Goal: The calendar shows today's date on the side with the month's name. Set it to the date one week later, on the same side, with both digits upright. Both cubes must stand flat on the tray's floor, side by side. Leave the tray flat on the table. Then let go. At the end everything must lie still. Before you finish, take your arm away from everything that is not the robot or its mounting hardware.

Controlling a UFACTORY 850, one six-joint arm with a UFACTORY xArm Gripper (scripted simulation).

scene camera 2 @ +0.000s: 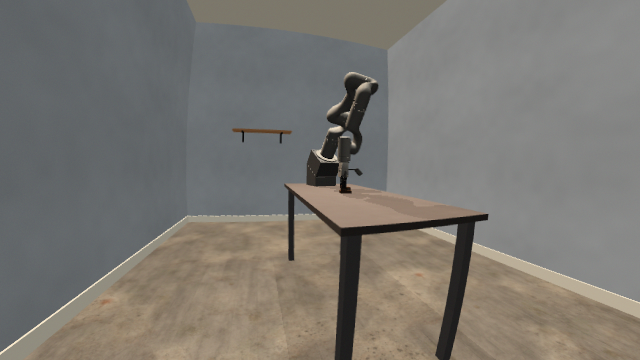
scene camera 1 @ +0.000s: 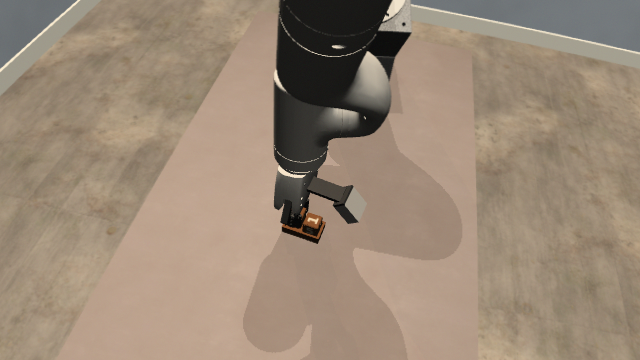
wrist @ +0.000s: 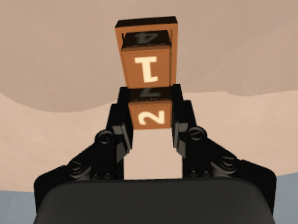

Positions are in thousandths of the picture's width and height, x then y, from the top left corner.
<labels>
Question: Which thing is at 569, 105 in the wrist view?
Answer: A wooden tray.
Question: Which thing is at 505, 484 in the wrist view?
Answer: A wooden cube.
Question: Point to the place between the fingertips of my gripper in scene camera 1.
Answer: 463, 604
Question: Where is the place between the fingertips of my gripper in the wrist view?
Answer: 508, 444
</labels>
